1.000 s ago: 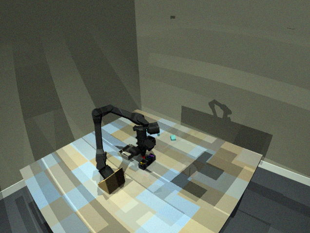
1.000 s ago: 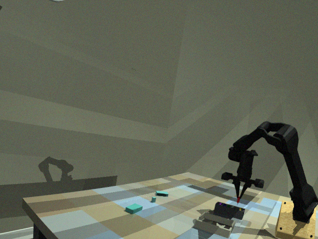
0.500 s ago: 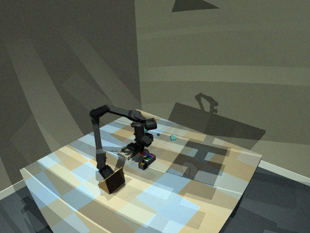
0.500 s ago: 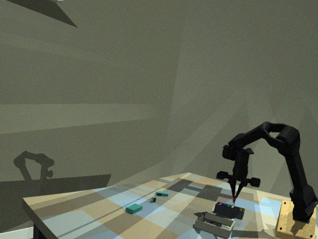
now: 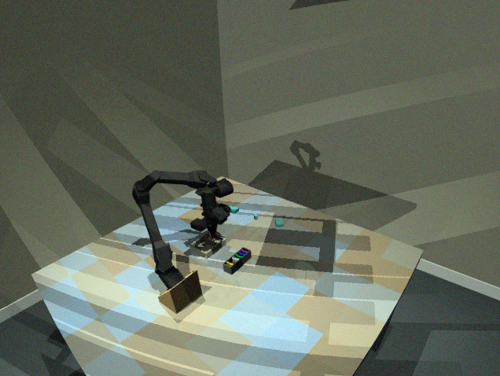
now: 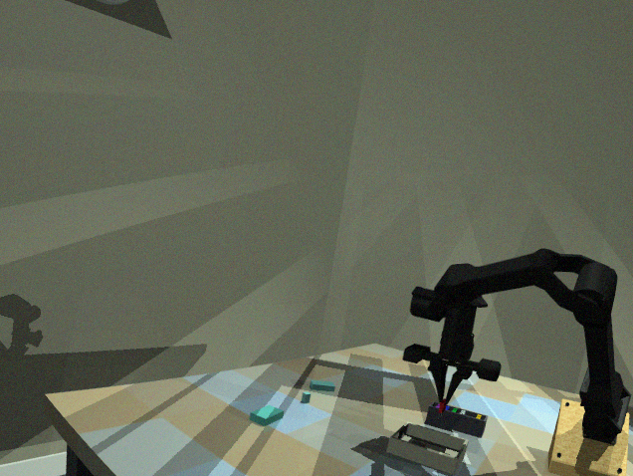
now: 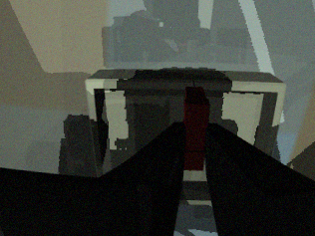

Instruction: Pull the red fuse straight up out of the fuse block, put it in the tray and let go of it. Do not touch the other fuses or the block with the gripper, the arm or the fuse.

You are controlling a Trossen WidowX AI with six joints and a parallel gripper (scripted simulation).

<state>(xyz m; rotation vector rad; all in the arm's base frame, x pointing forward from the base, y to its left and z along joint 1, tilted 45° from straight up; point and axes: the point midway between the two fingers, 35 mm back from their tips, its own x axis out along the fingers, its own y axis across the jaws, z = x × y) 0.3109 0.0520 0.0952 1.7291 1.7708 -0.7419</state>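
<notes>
The beige tray is 9 cm below my gripper tip and 5 cm to the left of it. Round my gripper tip: red fuse 1 cm below.
</notes>
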